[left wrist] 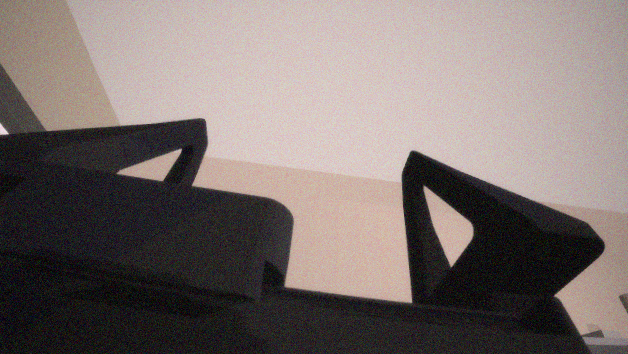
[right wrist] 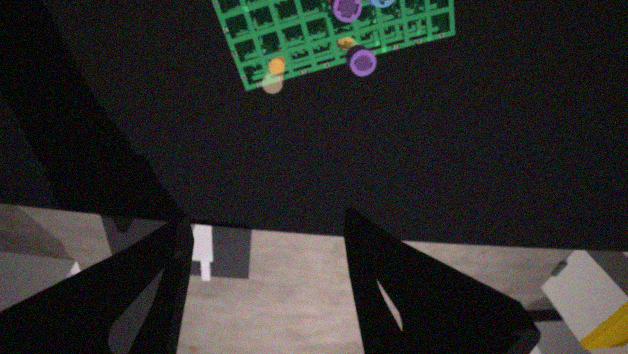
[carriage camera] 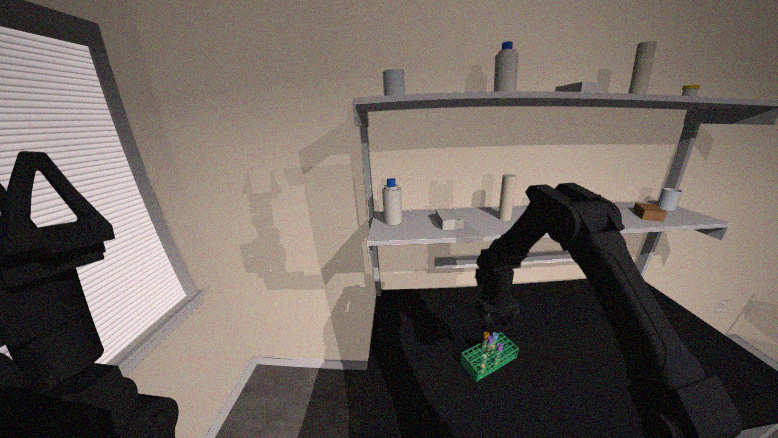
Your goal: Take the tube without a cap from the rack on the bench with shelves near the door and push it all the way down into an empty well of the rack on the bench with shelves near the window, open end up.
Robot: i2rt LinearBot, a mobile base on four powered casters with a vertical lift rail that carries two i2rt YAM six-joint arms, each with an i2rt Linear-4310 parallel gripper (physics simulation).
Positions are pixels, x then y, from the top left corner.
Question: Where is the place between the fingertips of my left gripper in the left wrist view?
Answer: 307, 146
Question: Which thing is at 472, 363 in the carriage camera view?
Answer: A green rack.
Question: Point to a green rack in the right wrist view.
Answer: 304, 39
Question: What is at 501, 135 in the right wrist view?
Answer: A shelf.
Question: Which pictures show my right gripper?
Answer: The right wrist view and the carriage camera view only.
